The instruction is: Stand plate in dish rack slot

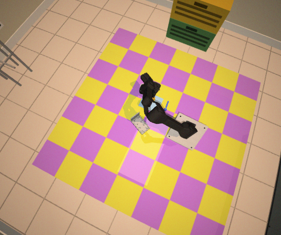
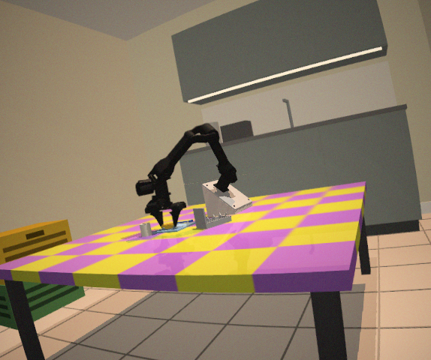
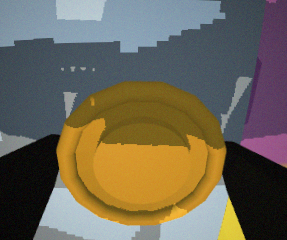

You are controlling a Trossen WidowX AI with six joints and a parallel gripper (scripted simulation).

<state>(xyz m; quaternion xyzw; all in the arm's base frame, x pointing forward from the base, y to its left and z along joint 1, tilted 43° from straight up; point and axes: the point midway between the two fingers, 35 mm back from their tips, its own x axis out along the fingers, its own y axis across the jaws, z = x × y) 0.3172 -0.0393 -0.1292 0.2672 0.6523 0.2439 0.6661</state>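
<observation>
Right now my gripper tip is 1 cm past the light blue mat, 2 cm to the right of it and 1 cm above it. The rest, counted from my gripper tip: blue spoon: 13 cm behind, 1 cm to the left; beige cup: 9 cm ahead, 5 cm to the right, 2 cm above; yellow plate: 1 cm above.
</observation>
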